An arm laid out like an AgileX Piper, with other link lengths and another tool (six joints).
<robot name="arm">
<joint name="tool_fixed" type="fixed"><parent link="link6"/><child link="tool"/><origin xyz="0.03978 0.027 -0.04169" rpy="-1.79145 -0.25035 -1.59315"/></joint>
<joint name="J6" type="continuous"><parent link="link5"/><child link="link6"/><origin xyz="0.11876 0 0.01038"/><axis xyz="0.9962 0 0.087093"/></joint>
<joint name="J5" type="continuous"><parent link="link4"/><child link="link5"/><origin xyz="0 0 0"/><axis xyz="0 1 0"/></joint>
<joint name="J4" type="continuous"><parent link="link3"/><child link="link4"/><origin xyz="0.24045 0 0.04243"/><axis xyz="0.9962 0 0.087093"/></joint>
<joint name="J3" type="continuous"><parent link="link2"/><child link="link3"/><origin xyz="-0.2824 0 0.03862"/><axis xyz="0 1 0"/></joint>
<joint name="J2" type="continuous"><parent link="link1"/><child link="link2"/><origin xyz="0 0 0"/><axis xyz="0 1 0"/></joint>
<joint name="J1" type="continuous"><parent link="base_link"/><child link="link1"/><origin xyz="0 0 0.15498"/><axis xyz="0 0 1"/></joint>
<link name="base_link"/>
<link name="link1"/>
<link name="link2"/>
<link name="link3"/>
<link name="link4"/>
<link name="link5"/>
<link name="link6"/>
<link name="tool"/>
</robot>
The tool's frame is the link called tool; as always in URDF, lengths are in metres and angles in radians. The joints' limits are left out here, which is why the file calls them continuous.
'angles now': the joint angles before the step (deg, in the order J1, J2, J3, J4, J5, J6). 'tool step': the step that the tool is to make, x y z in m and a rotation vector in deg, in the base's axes. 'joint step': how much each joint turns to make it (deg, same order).
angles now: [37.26 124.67 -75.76 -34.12 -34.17 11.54]
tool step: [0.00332 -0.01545 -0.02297 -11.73 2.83 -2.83]
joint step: [0.70 0.69 -2.39 -3.57 13.53 0.50]
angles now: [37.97 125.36 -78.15 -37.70 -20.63 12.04]
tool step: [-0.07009 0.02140 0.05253 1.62 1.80 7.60]
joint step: [6.57 -11.25 6.33 -13.81 2.09 15.91]
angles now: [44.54 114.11 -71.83 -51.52 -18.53 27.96]
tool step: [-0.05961 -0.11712 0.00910 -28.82 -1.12 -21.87]
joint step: [8.86 -18.15 16.11 -10.45 43.36 11.72]
